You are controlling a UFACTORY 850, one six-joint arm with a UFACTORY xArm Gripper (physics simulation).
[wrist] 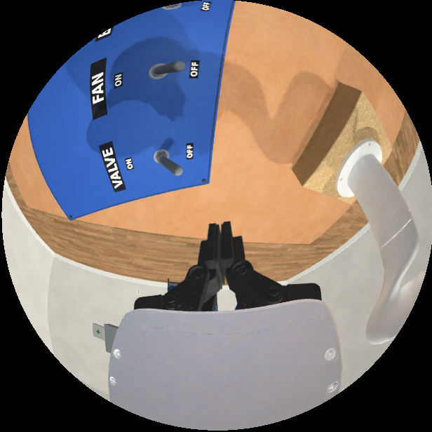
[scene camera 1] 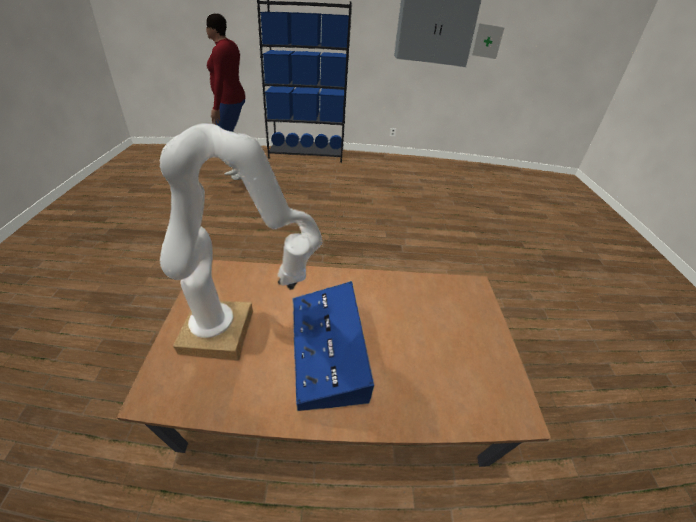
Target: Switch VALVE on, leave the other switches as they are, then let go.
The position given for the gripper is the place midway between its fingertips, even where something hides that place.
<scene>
In view: the gripper [wrist: 222,236] and a blue switch panel [scene camera 1: 340,364].
The blue switch panel shows as well in the wrist view [wrist: 97,145].
</scene>
